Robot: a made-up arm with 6 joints.
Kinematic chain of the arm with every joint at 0, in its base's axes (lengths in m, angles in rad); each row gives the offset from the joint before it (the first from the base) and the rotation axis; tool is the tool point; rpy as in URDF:
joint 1: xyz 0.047 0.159 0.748 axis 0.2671 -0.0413 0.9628
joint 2: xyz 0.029 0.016 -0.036 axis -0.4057 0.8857 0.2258
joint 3: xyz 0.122 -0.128 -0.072 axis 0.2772 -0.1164 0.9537
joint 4: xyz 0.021 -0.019 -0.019 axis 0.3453 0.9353 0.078
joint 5: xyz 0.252 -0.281 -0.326 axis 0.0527 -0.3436 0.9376
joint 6: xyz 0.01 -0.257 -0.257 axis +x
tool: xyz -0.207 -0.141 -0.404 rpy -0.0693 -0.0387 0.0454
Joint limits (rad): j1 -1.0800..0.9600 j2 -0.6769..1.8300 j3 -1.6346..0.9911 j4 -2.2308..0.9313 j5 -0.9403..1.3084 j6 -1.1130..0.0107
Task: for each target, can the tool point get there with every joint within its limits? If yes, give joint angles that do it. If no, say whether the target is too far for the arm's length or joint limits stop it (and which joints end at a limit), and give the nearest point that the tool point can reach.
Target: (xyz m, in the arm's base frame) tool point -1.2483 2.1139 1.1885
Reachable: no: too far | nearest point -0.7461 1.0551 0.9782 | short by 1.191 m
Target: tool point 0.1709 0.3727 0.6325
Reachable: no: joint limits stop it (at a limit: joint 1, joint 4, joint 5, joint 6) | nearest point 0.2732 0.7218 0.4715 | short by 0.398 m
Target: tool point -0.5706 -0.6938 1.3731
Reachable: yes | joints 0.0787 -0.3412 -1.1882 -1.7155 0.4662 -0.6016
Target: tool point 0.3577 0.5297 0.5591
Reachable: no: joint limits stop it (at a limit: joint 2, joint 3, joint 4, joint 5, joint 6) | nearest point 0.4160 0.6305 0.4261 | short by 0.177 m
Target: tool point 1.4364 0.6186 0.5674
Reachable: yes | joints 0.2613 0.1675 0.7902 -0.7695 1.1369 -0.5129
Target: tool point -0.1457 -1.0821 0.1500
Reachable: yes | joints -0.0393 -0.2087 -0.8060 -0.5930 0.1685 -0.1678
